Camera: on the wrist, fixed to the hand. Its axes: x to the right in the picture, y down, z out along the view.
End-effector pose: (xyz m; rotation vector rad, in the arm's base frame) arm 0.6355 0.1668 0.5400 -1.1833 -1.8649 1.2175
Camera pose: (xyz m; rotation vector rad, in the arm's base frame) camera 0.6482 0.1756 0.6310 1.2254 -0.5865 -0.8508
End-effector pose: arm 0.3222 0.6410 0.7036 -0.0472 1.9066 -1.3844
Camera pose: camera 0.2596 0.6467 0.7712 1.0670 -0.0915 0.9121
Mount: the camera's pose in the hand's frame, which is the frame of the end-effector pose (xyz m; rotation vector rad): 0.0044 -0.0777 -0.0496 -0.2752 -1.0143 2.9106
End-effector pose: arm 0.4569 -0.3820 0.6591 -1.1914 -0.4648 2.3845
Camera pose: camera 0.5125 -0.3086 0.6646 -0.1966 -0.5240 -0.7240
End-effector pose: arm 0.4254 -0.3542 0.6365 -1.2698 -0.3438 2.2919
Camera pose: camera 0.4885 -0.2870 0.6411 -0.2595 -0.5846 -0.8234
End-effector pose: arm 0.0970 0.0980 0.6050 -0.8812 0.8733 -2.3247
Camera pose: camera 0.0416 0.1663 0.6329 -0.0168 0.6361 0.7283
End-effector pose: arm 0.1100 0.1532 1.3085 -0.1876 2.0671 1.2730
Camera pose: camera 0.1182 0.0735 1.2628 -2.4541 0.1966 -1.2070
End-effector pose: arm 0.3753 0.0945 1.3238 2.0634 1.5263 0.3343
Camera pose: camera 0.2896 0.1285 1.3204 1.6373 -2.3306 0.1699
